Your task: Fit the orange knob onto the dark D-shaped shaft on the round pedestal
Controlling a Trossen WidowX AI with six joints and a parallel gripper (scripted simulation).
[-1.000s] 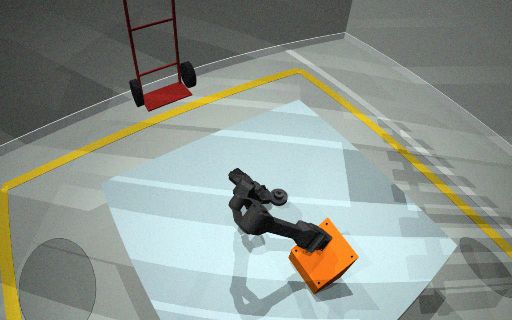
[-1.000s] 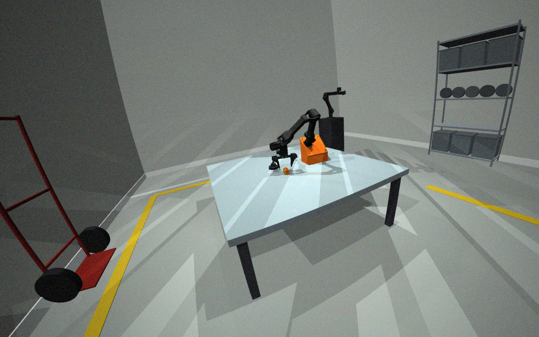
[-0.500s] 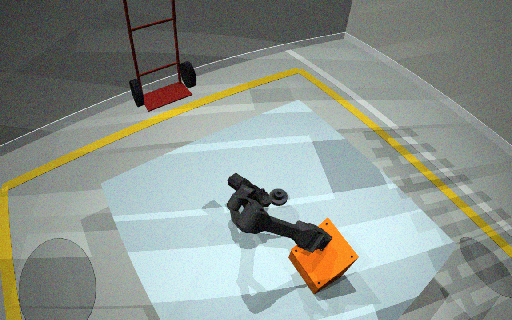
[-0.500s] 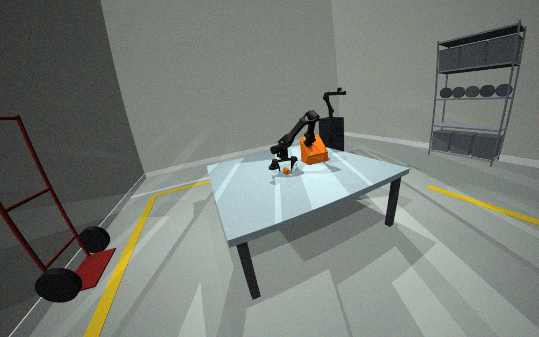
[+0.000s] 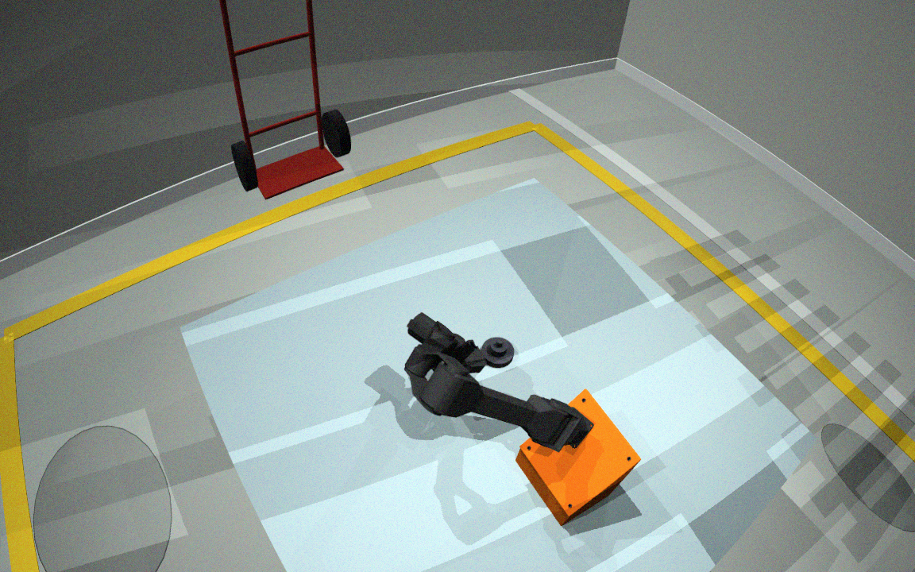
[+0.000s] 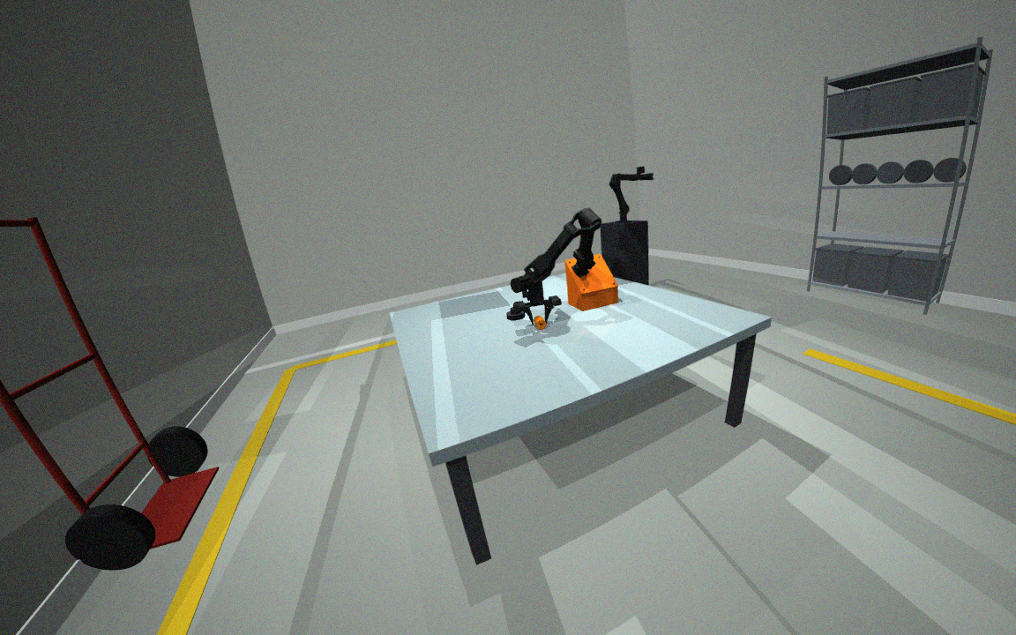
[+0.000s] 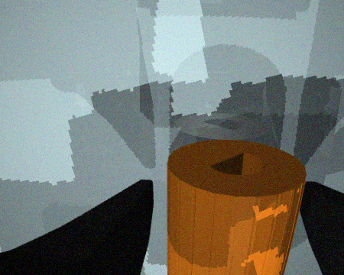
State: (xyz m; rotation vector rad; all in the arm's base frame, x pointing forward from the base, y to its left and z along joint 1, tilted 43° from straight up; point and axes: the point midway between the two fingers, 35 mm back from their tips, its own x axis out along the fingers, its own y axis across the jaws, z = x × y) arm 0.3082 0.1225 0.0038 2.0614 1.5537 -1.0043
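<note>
My gripper tip is 10 mm to the right of the orange knob and 10 mm below it. Round my gripper tip: round dark pedestal: 20 mm ahead, 170 mm to the right, 20 mm above.
</note>
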